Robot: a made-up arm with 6 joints. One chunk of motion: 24 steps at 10 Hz.
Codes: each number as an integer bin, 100 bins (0 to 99) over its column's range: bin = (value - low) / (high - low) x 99, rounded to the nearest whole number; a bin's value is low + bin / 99 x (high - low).
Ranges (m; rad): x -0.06..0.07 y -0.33..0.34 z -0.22..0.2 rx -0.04..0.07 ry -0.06..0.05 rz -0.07..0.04
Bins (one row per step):
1: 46 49 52 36 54 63
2: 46 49 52 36 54 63
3: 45 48 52 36 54 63
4: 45 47 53 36 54 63
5: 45 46 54 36 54 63
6: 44 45 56 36 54 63
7: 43 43 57 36 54 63
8: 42 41 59 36 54 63
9: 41 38 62 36 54 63
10: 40 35 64 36 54 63
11: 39 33 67 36 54 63
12: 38 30 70 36 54 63
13: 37 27 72 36 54 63
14: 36 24 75 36 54 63
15: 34 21 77 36 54 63
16: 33 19 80 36 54 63
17: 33 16 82 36 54 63
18: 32 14 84 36 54 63
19: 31 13 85 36 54 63
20: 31 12 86 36 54 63
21: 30 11 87 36 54 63
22: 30 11 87 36 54 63
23: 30 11 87 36 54 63
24: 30 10 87 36 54 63
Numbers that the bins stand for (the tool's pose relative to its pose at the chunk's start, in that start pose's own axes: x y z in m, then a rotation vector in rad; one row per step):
1: 0.0004 0.0016 0.0006 0.0000 0.0000 0.0000
2: 0.0004 0.0016 0.0006 0.0000 0.0000 0.0000
3: -0.0009 -0.0052 0.0006 0.0000 0.0000 0.0000
4: -0.0009 -0.0119 0.0048 0.0000 0.0000 0.0000
5: -0.0009 -0.0187 0.0091 0.0000 0.0000 0.0000
6: -0.0022 -0.0255 0.0176 0.0000 0.0000 0.0000
7: -0.0035 -0.0390 0.0218 0.0000 0.0000 0.0000
8: -0.0048 -0.0525 0.0303 0.0000 0.0000 0.0000
9: -0.0062 -0.0728 0.0430 0.0000 0.0000 0.0000
10: -0.0075 -0.0931 0.0515 0.0000 0.0000 0.0000
11: -0.0088 -0.1067 0.0642 0.0000 0.0000 0.0000
12: -0.0101 -0.1270 0.0770 0.0000 0.0000 0.0000
13: -0.0114 -0.1473 0.0855 0.0000 0.0000 0.0000
14: -0.0127 -0.1676 0.0982 0.0000 0.0000 0.0000
15: -0.0154 -0.1879 0.1067 0.0000 0.0000 0.0000
16: -0.0167 -0.2014 0.1194 0.0000 0.0000 0.0000
17: -0.0167 -0.2217 0.1279 0.0000 0.0000 0.0000
18: -0.0180 -0.2353 0.1364 0.0000 0.0000 0.0000
19: -0.0193 -0.2420 0.1406 0.0000 0.0000 0.0000
20: -0.0193 -0.2488 0.1448 0.0000 0.0000 0.0000
21: -0.0206 -0.2556 0.1491 0.0000 0.0000 0.0000
22: -0.0206 -0.2556 0.1491 0.0000 0.0000 0.0000
23: -0.0206 -0.2556 0.1491 0.0000 0.0000 0.0000
24: -0.0206 -0.2623 0.1491 0.0000 0.0000 0.0000

